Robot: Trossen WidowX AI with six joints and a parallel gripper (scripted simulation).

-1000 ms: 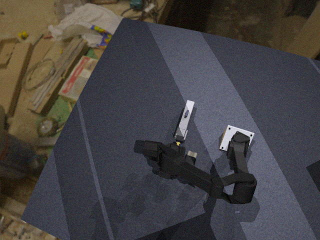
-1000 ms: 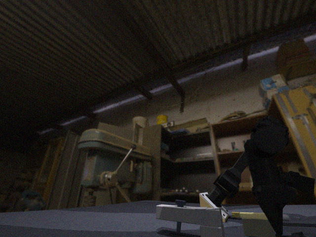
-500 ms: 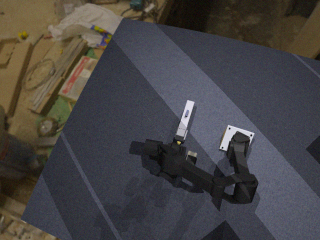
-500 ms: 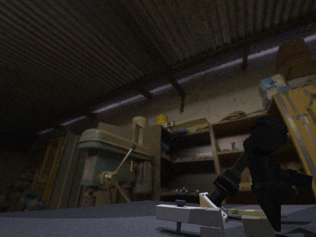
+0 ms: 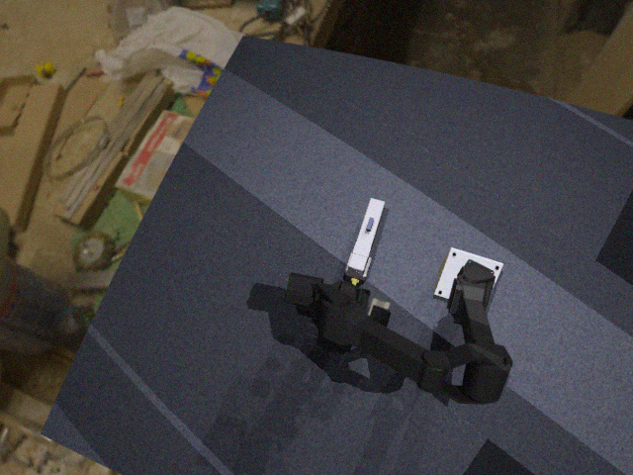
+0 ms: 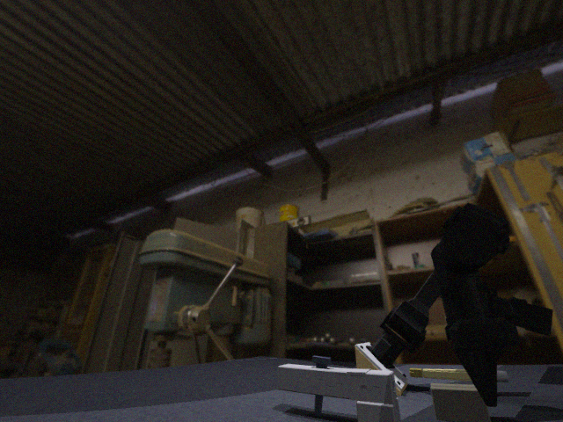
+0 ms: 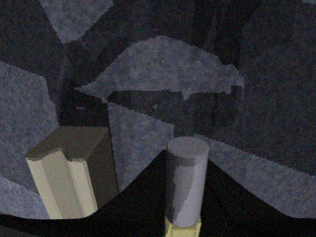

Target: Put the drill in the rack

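My gripper tip is 6 cm past the tan rack, 4 cm to the left of it and 1 cm above it. From my gripper tip the other things lie so: grey block (4 cm ahead, 20 cm to the right, 1 cm above); then dark peg (4 cm ahead, 22 cm to the right, 2 cm above).
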